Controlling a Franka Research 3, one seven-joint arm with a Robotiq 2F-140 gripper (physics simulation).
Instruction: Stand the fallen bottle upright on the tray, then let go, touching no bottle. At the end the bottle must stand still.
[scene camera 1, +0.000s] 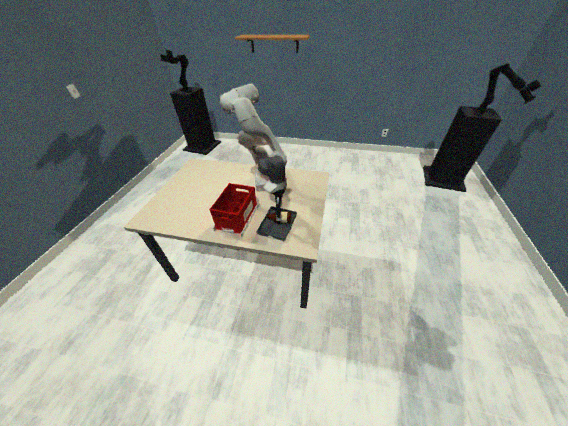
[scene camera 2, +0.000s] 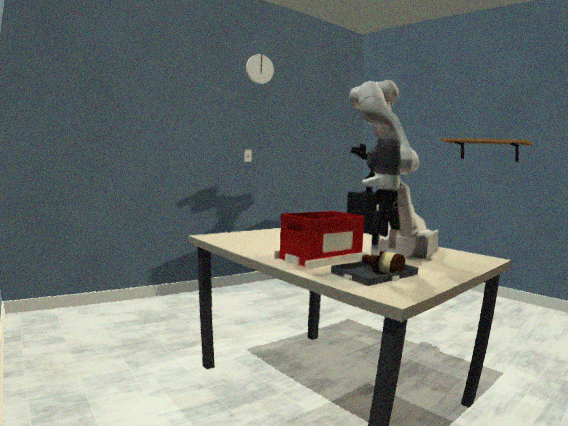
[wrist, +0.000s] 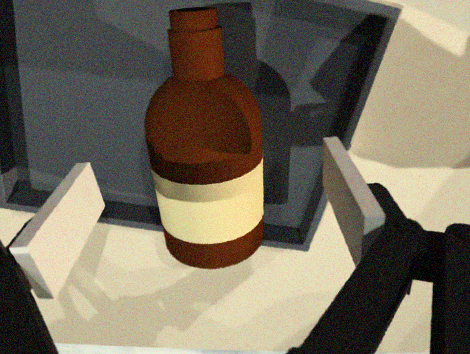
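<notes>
The brown bottle (scene camera 1: 284, 217) (scene camera 2: 386, 262) (wrist: 205, 150) with a cream label lies on its side on the dark tray (scene camera 1: 274, 233) (scene camera 2: 350, 273) (wrist: 75, 125). In scene camera 2 its neck points left, toward the red crate. In the wrist view its neck points up and its base shows over the tray's lower rim. My gripper (scene camera 1: 279, 214) (scene camera 2: 384, 237) (wrist: 207, 173) is open above the bottle, with nothing held. In the wrist view its pale pads stand on either side of the bottle's label, with a visible gap on each side.
A red crate (scene camera 1: 225, 220) (scene camera 2: 305, 240) stands beside the tray on the wooden table (scene camera 1: 175, 210) (scene camera 2: 235, 246). The table's front edge runs close to the tray. Two black pedestals (scene camera 1: 192, 120) (scene camera 1: 465, 145) with small arms stand on the floor beyond the table.
</notes>
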